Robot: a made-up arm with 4 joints.
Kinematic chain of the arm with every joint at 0, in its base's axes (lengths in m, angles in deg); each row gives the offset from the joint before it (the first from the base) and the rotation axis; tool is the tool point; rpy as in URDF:
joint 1: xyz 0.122 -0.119 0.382 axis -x
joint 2: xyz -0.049 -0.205 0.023 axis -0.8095 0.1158 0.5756
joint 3: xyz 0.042 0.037 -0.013 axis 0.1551 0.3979 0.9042
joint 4: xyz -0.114 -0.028 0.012 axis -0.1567 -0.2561 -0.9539
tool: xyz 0.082 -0.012 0.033 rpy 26.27 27 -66.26
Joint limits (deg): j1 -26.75..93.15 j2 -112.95..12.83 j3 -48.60..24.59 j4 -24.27..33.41
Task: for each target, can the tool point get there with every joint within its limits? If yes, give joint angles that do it. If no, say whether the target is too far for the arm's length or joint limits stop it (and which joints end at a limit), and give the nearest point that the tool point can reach.
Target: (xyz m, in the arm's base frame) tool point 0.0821 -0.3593 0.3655
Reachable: yes | joints -14.72 -39.91 10.07 0.60
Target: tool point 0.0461 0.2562 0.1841
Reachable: no: joint limits stop it (at a limit: joint 1, joint 3, joint 4) | nearest point 0.0315 -0.0334 0.5505 | short by 0.467 m
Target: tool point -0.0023 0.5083 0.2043
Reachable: no: too far | nearest point 0.0347 -0.0270 0.5575 | short by 0.642 m
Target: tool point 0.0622 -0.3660 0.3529
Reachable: yes | joints -11.38 -76.80 11.05 6.75
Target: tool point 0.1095 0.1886 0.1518
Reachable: no: joint limits stop it (at a limit: joint 1, joint 3, joint 4) | nearest point 0.0913 -0.0596 0.5327 | short by 0.455 m
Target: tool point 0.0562 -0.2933 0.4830
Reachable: yes | joints 14.03 -36.19 -33.55 6.04
